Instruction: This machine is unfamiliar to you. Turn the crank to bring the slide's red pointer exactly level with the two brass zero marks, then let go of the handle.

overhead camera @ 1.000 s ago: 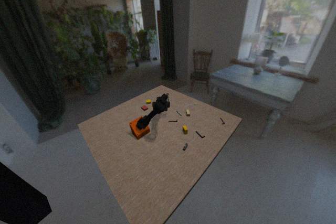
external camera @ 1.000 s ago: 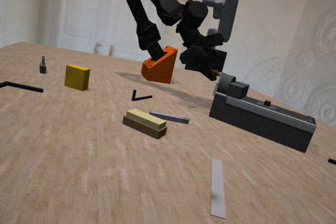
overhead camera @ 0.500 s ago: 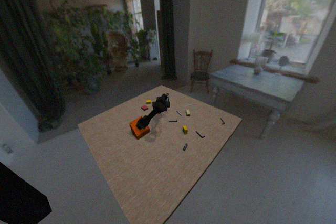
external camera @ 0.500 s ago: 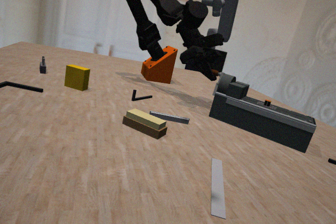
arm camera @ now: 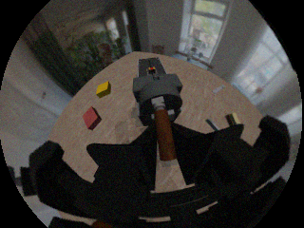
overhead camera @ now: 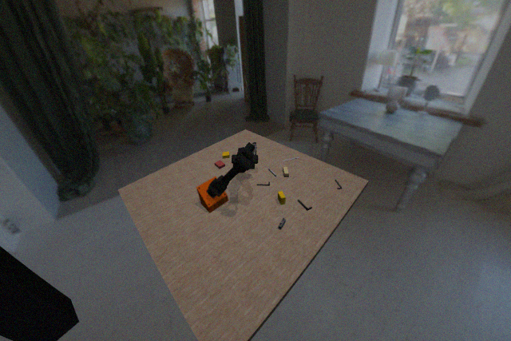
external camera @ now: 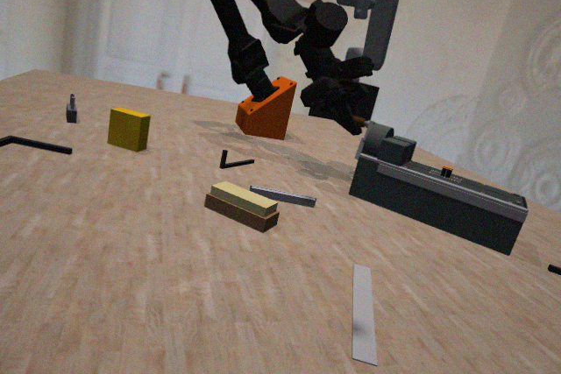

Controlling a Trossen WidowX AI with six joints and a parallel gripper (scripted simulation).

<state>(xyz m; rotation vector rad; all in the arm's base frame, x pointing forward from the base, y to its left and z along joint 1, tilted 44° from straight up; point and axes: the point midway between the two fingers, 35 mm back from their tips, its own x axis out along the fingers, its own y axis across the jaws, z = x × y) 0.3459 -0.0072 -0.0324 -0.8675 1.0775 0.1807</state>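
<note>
Now: gripper tip 2 cm below the brown crank handle, 2 cm past it and 1 cm to the left of it. Also, from my gripper tip: red pointer: 14 cm ahead, 8 cm to the left, 1 cm below; red block: 24 cm to the left, 9 cm below, 7 cm behind; grey bar: 17 cm to the right, 9 cm below, 9 cm ahead.
</note>
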